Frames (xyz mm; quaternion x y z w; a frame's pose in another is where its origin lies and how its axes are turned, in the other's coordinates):
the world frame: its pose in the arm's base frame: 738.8 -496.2 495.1 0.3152 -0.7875 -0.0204 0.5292
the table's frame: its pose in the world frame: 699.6 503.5 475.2 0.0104 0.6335 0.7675 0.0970
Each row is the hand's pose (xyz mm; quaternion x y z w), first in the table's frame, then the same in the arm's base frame.
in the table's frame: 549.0 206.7 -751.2 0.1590 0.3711 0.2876 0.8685
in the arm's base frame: 416.5 -791.6 248.9 -0.6153 0.4804 0.4846 0.3947
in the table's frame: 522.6 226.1 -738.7 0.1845 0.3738 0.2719 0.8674
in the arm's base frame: 388.0 -808.3 260.4 -0.6022 0.4888 0.4732 0.4178
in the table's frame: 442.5 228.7 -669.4 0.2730 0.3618 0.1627 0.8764
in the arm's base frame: 320.3 -818.2 341.3 -0.5519 0.4757 0.4225 0.5391
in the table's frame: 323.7 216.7 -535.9 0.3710 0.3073 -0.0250 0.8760
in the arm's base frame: 210.8 -807.2 482.6 -0.4663 0.4007 0.3452 0.7091
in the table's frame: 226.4 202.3 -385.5 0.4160 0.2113 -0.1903 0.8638
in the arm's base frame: 97.2 -770.1 616.8 -0.3782 0.2823 0.2973 0.8300
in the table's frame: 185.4 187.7 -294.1 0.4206 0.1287 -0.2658 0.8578
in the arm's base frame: 36.8 -733.2 689.3 -0.3230 0.1966 0.2970 0.8768
